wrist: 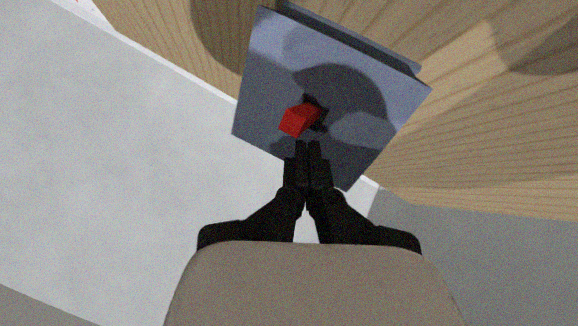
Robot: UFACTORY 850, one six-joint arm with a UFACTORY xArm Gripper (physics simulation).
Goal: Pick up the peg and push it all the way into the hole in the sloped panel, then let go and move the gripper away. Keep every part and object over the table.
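Note:
The blue-grey sloped panel [265, 85] stands at the upper middle of the wrist view, partly in shadow. A red peg [298, 121] sticks out of the dark hole [318, 123] near the panel's middle, tilted toward the left of the view. Part of the hole's dark opening shows beside the peg; how deep the peg sits cannot be told. My gripper [305, 155] is shut and empty. Its fingertips are just below the peg's outer end in the view, in front of the panel's lower part. Whether they touch the peg cannot be told.
A wood-grain surface [480, 135] lies behind and to the right of the panel. A pale grey surface [125, 150] with a light edge fills the left. A darker grey area [500, 265] shows at the lower right. A bit of red-marked white shows at the top left.

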